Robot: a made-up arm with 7 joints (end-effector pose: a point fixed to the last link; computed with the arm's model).
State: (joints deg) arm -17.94 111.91 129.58 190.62 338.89 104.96 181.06
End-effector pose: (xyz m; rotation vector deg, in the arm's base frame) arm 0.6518 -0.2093 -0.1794 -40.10 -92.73 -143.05
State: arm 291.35 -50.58 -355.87 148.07 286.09 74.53 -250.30
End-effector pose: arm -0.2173 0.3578 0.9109 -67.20 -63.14 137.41
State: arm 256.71 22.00 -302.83 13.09 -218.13 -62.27 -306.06
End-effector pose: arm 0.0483 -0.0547 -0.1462 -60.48 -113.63 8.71
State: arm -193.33 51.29 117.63 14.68 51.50 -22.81 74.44
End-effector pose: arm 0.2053 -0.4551 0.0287 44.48 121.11 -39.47
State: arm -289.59 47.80 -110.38 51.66 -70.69 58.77 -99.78
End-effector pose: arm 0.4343 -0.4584 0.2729 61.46 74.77 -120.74
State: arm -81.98 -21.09 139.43 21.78 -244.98 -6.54 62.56
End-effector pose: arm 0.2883 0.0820 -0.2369 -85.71 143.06 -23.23
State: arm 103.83 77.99 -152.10 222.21 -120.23 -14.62 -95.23
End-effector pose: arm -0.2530 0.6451 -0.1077 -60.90 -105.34 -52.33
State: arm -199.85 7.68 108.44 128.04 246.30 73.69 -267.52
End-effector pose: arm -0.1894 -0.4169 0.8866 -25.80 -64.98 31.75
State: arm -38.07 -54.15 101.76 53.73 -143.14 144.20 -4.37
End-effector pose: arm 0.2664 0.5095 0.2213 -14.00 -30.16 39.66
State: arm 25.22 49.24 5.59 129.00 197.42 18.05 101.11
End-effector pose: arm 0.7282 0.4174 0.2143 80.40 67.91 113.09
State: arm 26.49 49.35 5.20 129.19 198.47 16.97 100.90
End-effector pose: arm 0.7186 0.4315 0.2125 81.34 69.49 113.39
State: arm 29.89 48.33 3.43 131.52 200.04 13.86 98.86
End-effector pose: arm 0.6956 0.4611 0.2466 78.47 72.81 114.56
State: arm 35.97 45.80 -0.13 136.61 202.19 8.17 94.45
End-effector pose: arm 0.6461 0.5061 0.3278 70.11 77.84 117.06
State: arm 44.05 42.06 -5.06 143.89 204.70 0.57 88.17
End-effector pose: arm 0.5588 0.5501 0.4439 56.56 82.82 120.67
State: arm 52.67 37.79 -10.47 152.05 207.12 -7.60 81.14
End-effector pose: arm 0.4410 0.5691 0.5658 40.09 85.55 124.31
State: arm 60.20 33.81 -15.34 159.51 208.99 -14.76 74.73
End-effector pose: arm 0.3236 0.5550 0.6642 24.52 85.10 126.83
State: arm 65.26 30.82 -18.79 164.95 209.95 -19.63 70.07
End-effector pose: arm 0.2394 0.5245 0.7263 13.40 82.54 127.76
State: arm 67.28 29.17 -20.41 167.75 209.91 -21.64 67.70
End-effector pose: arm 0.2021 0.5003 0.7563 8.18 79.74 127.51
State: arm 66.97 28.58 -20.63 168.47 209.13 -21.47 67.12
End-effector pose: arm 0.2007 0.4890 0.7667 7.32 77.54 126.60
